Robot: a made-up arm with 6 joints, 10 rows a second.
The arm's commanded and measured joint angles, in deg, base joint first. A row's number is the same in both.
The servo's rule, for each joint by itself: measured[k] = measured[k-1] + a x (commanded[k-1-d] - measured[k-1]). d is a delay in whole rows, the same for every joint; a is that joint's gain. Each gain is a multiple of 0.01, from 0.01 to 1. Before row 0 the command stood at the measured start. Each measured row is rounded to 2 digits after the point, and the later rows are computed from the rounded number. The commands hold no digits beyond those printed.
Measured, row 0: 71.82 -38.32 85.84 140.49 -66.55 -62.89
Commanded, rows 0 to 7: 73.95 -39.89 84.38 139.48 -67.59 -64.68; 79.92 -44.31 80.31 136.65 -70.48 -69.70; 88.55 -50.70 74.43 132.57 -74.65 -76.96; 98.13 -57.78 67.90 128.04 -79.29 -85.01; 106.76 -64.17 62.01 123.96 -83.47 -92.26; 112.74 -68.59 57.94 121.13 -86.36 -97.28; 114.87 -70.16 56.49 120.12 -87.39 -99.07; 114.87 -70.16 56.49 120.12 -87.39 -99.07
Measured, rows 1 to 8: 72.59 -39.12 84.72 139.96 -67.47 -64.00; 75.23 -41.77 81.32 138.24 -70.12 -67.53; 80.03 -46.32 76.01 135.29 -74.11 -73.38; 86.55 -52.16 69.77 131.52 -78.67 -80.59; 93.83 -58.29 63.79 127.59 -82.89 -87.83; 100.64 -63.54 59.29 124.23 -85.94 -93.69; 105.76 -66.92 57.13 122.09 -87.22 -97.03; 109.04 -68.57 56.64 121.07 -87.37 -98.29
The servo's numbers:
d 0
a 0.36 0.51 0.77 0.52 0.88 0.62

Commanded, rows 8 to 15: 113.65 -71.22 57.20 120.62 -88.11 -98.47; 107.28 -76.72 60.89 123.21 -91.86 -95.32; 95.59 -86.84 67.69 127.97 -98.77 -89.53; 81.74 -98.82 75.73 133.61 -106.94 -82.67; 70.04 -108.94 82.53 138.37 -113.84 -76.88; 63.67 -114.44 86.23 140.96 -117.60 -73.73; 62.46 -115.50 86.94 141.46 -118.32 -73.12; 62.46 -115.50 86.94 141.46 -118.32 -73.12
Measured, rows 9 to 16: 110.70 -69.92 57.07 120.84 -88.02 -98.40; 109.47 -73.39 60.01 122.07 -91.40 -96.49; 104.47 -80.25 65.92 125.14 -97.89 -92.17; 96.29 -89.72 73.47 129.54 -105.85 -86.28; 86.84 -99.52 80.45 134.13 -112.88 -80.45; 78.50 -107.13 84.90 137.68 -117.03 -76.28; 72.73 -111.40 86.47 139.65 -118.17 -74.32; 69.03 -113.49 86.83 140.59 -118.30 -73.58
